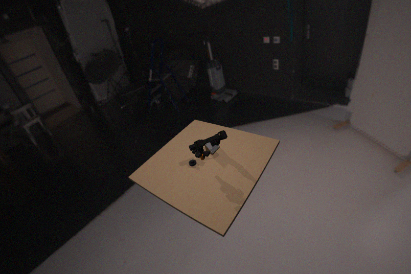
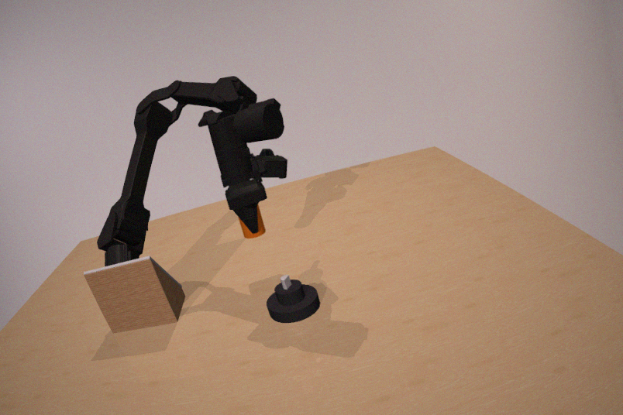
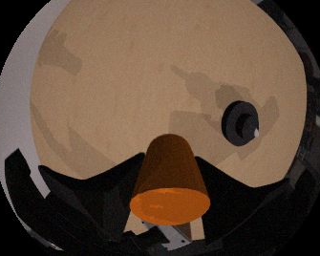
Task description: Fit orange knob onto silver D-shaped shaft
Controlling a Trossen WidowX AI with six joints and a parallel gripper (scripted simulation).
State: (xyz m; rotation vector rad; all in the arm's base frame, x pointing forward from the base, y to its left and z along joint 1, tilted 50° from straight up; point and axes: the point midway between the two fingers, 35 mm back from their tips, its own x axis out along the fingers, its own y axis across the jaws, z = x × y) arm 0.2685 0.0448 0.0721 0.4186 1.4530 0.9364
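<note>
The orange knob is 30 mm above my gripper tip. From my gripper tip the other things lie so: black round pedestal 120 mm to the right, 70 mm below, 60 mm ahead.
</note>
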